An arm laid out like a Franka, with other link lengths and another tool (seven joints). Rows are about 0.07 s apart.
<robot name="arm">
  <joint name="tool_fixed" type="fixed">
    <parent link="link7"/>
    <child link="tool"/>
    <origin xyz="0.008 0.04 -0.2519" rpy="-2.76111 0 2.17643"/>
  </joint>
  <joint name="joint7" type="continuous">
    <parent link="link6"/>
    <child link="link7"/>
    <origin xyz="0.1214 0 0"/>
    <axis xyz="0 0 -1"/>
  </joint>
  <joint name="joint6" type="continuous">
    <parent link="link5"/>
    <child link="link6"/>
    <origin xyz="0 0 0"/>
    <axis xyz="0 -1 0"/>
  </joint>
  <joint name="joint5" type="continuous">
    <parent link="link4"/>
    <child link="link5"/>
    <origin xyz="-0.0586 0 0.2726"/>
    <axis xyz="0 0 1"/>
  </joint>
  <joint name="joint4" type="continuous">
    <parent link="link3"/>
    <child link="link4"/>
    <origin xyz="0.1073 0 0"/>
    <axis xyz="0 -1 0"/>
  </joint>
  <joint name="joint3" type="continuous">
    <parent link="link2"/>
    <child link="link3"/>
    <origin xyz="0 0 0.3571"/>
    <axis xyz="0 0 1"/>
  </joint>
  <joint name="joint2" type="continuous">
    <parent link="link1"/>
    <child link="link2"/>
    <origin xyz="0 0 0"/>
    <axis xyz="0 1 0"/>
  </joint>
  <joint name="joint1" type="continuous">
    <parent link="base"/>
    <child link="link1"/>
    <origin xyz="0 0 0.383"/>
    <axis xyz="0 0 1"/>
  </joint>
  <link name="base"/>
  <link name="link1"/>
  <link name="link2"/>
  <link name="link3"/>
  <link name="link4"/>
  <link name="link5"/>
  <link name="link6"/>
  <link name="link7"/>
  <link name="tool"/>
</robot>
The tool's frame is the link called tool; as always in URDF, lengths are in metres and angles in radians. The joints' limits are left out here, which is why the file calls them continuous.
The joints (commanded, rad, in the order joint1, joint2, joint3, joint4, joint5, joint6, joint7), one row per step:
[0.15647, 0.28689, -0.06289, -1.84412, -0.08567, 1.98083, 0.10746]
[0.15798, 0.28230, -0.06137, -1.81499, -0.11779, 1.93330, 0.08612]
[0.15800, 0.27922, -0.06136, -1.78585, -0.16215, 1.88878, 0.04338]
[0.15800, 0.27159, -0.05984, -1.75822, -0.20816, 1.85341, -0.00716]
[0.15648, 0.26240, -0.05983, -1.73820, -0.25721, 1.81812, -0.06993]
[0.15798, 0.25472, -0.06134, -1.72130, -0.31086, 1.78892, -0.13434]
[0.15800, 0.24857, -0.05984, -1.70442, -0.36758, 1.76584, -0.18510]
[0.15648, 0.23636, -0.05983, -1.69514, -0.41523, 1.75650, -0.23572]
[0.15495, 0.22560, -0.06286, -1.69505, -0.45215, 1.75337, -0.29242]
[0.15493, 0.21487, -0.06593, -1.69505, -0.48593, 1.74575, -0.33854]
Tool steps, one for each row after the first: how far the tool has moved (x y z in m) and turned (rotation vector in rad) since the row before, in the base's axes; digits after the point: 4 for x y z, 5 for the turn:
[-0.0027, -0.0053, 0.0082, -0.02747, 0.01358, 0.03606]
[-0.0025, -0.0098, 0.0081, -0.03618, 0.01498, 0.05768]
[-0.0008, -0.0096, 0.0114, -0.03531, 0.00602, 0.06552]
[-0.0036, -0.0129, 0.0103, -0.03859, 0.01654, 0.07204]
[-0.0030, -0.0134, 0.0097, -0.04347, 0.01799, 0.07486]
[-0.0006, -0.0132, 0.0101, -0.04763, 0.01158, 0.06305]
[0.0003, -0.0122, 0.0119, -0.03775, 0.00328, 0.05847]
[-0.0017, -0.0113, 0.0083, -0.02871, 0.01358, 0.05778]
[-0.0026, -0.0102, 0.0080, -0.02849, 0.01469, 0.04562]

